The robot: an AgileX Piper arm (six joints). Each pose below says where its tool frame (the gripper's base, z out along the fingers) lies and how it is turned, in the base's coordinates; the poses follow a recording.
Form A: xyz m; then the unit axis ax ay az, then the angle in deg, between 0 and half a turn.
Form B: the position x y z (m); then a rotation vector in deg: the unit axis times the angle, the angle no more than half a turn. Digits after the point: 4 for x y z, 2 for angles.
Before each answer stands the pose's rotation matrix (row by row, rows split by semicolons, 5 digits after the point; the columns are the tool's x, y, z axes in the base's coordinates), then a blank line. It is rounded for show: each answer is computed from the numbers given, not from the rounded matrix.
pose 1, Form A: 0.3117 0.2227 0.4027 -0.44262 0.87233 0.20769 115.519
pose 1, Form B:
-0.15050 -0.73987 0.65569; -0.36502 0.65797 0.65866; -0.91876 -0.14021 -0.36909

0.3117 0.2227 0.4027 -51.13 100.77 23.99
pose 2, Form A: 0.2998 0.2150 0.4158 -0.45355 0.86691 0.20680 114.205
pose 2, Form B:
-0.11996 -0.74301 0.65844; -0.36577 0.64965 0.66645; -0.92294 -0.16090 -0.34970

0.2998 0.2150 0.4158 -51.80 99.01 23.62
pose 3, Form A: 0.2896 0.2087 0.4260 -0.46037 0.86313 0.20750 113.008
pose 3, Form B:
-0.09608 -0.74367 0.66161; -0.36168 0.64533 0.67285; -0.92734 -0.17465 -0.33097

0.2896 0.2087 0.4260 -52.03 97.54 23.45
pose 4, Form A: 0.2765 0.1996 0.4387 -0.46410 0.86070 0.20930 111.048
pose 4, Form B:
-0.06640 -0.73825 0.67125; -0.34758 0.64771 0.67798; -0.93530 -0.18829 -0.29961

0.2765 0.1996 0.4387 -51.54 95.58 23.24
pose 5, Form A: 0.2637 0.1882 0.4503 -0.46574 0.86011 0.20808 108.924
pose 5, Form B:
-0.03705 -0.72734 0.68528; -0.33367 0.65540 0.67758; -0.94196 -0.20355 -0.26697

0.2637 0.1882 0.4503 -50.73 93.69 22.66
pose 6, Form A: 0.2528 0.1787 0.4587 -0.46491 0.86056 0.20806 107.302
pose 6, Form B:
-0.01698 -0.71772 0.69612; -0.32043 0.66341 0.67617; -0.94712 -0.21157 -0.24124

0.2528 0.1787 0.4587 -49.89 92.34 22.33
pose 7, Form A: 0.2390 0.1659 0.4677 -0.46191 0.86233 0.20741 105.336
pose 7, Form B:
0.00531 -0.70369 0.71048; -0.30364 0.67581 0.67162; -0.95277 -0.21930 -0.21008

0.2390 0.1659 0.4677 -48.66 90.83 21.85
